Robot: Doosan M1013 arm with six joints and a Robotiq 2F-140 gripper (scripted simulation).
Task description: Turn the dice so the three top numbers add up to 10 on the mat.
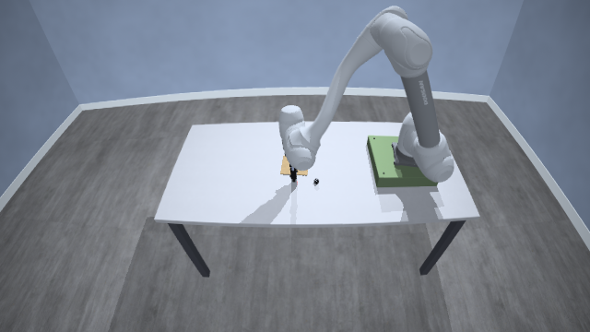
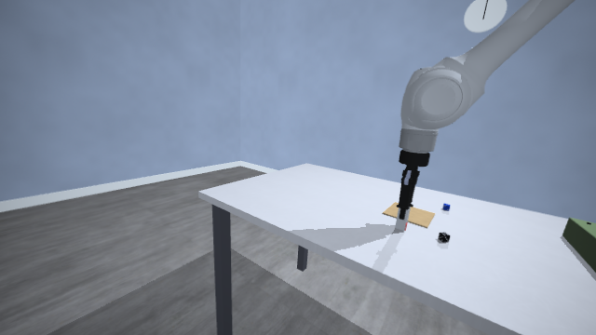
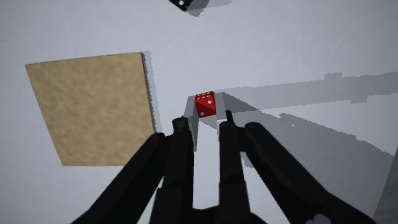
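Right now the black die is 110 mm behind my hand, 20 mm to the right of it and 30 mm below it. The rest, counted from my hand: blue die (60 mm behind, 290 mm to the right, 30 mm below); then tan mat (20 mm ahead, 130 mm to the right, 30 mm below); then red die (30 mm below).
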